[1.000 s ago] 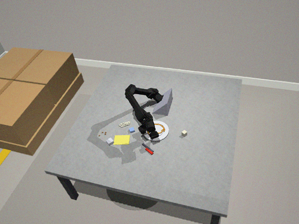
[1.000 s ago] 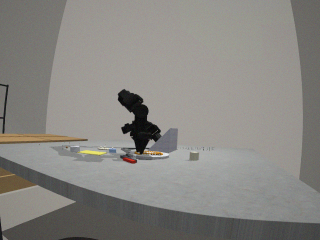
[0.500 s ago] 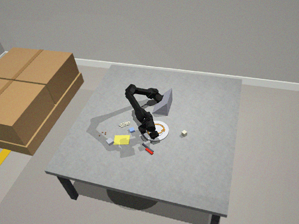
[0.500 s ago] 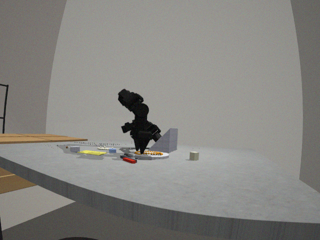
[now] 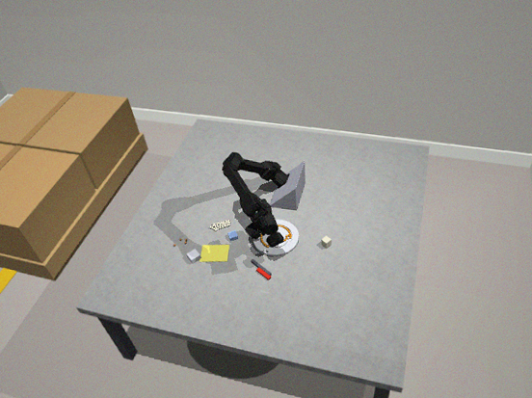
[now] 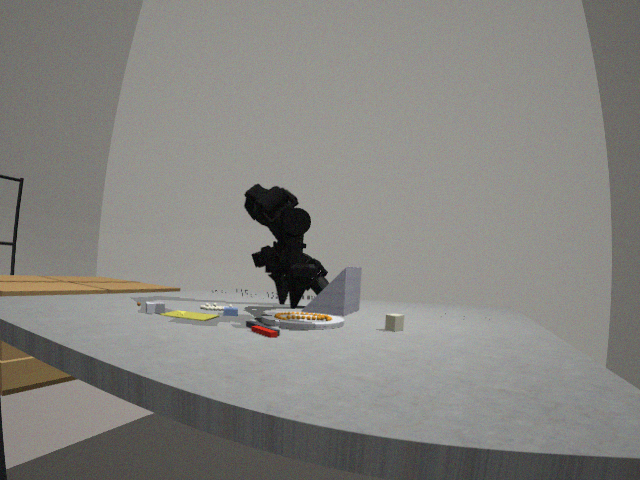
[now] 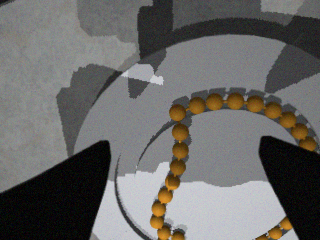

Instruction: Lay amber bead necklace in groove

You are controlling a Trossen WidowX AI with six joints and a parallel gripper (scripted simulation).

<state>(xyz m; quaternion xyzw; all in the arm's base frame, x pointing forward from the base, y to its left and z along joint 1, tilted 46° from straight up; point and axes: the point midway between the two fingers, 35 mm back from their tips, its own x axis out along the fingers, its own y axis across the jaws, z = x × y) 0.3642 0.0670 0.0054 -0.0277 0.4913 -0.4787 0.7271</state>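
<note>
Right now my gripper tip is 60 mm past the round bead board, 30 mm above it and 10 mm to the right of it. Round my gripper tip: blue cube 170 mm to the right, 30 mm below, 20 mm behind; then yellow sheet 220 mm to the right, 90 mm ahead, 40 mm below; then red-handled tool 130 mm ahead, 40 mm below, 10 mm to the left.
</note>
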